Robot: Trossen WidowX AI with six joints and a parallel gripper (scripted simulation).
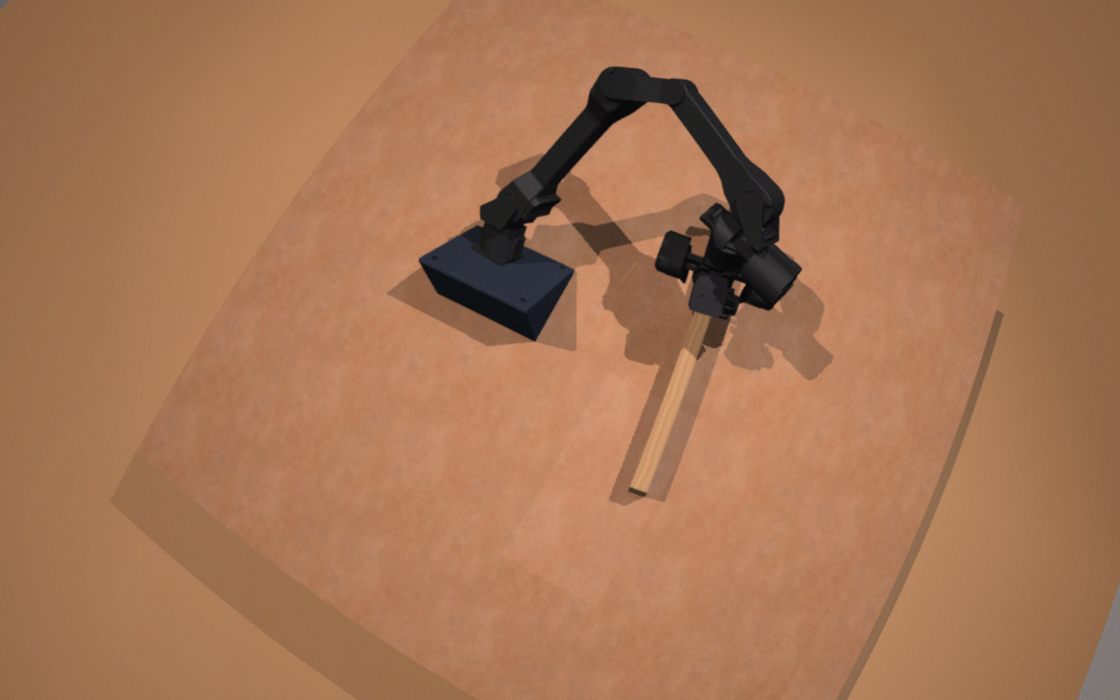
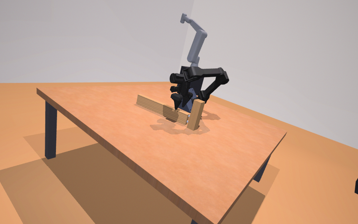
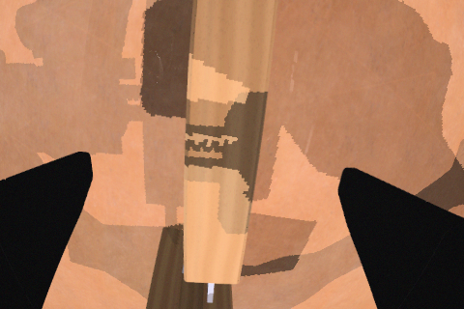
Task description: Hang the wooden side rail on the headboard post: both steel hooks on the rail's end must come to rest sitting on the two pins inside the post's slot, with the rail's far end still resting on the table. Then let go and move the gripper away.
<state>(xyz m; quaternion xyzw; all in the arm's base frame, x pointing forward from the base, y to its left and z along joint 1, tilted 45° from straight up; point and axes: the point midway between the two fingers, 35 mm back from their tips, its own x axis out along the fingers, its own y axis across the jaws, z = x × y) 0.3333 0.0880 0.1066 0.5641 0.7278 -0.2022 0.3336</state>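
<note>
Right now my gripper tip is 20 mm past the wooden headboard post and 120 mm to the right of it.
</note>
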